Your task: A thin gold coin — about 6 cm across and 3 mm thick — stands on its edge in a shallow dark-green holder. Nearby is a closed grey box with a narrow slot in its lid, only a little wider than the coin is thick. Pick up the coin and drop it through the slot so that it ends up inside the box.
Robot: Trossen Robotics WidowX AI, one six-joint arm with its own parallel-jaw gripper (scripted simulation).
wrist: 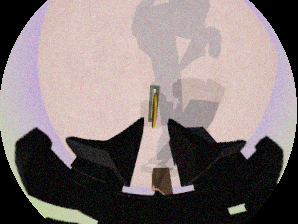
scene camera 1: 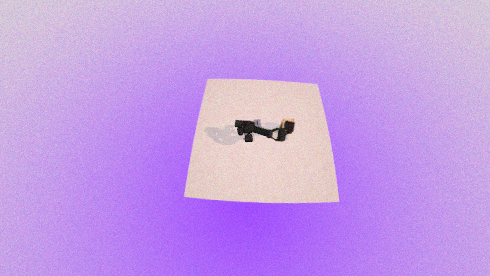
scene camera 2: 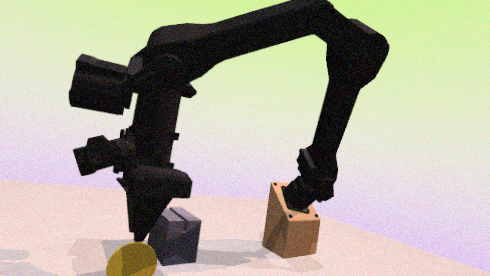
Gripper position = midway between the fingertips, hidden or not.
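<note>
Scene camera 2 gives me a view of my gripper [scene camera 2: 135, 236]. In the wrist view, I find my gripper [wrist: 156, 121] as well.
</note>
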